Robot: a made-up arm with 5 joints.
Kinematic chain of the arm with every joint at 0, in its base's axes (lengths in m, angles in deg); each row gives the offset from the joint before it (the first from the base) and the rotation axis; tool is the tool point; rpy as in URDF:
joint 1: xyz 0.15 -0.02 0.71 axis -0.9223 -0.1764 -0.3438
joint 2: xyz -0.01 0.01 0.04 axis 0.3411 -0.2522 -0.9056
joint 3: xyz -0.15 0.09 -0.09 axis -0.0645 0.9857 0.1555
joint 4: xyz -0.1 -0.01 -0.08 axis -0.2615 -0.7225 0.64
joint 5: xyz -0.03 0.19 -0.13 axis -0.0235 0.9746 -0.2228
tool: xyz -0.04 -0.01 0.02 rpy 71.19 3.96 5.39
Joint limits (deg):
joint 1: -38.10..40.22
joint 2: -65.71..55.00
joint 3: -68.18..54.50
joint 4: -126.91..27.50
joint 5: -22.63..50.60
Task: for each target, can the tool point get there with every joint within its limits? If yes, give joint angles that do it. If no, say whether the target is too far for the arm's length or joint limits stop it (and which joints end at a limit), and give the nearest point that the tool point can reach.
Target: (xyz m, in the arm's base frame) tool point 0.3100 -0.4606 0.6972
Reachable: no: joint limits stop it (at a limit: joint 1, joint 2, joint 3, joint 4) | nearest point -0.1463 -0.4348 0.6303 | short by 0.462 m
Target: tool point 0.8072 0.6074 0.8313
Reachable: no: too far | nearest point 0.3660 0.3154 0.7180 | short by 0.541 m
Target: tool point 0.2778 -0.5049 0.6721
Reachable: no: joint limits stop it (at a limit: joint 1, joint 2, joint 3, joint 4, joint 5) | nearest point -0.1463 -0.4348 0.6303 | short by 0.432 m
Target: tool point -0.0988 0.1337 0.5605
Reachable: yes | joints -3.44 -32.60 -14.51 -109.77 -2.89
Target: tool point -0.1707 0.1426 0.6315
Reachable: yes | joints -24.81 -27.55 -10.15 -71.36 43.25
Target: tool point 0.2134 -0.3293 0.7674
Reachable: no: joint limits stop it (at a limit: joint 1, joint 2, joint 3, joint 4) | nearest point -0.1540 -0.4118 0.6538 | short by 0.393 m
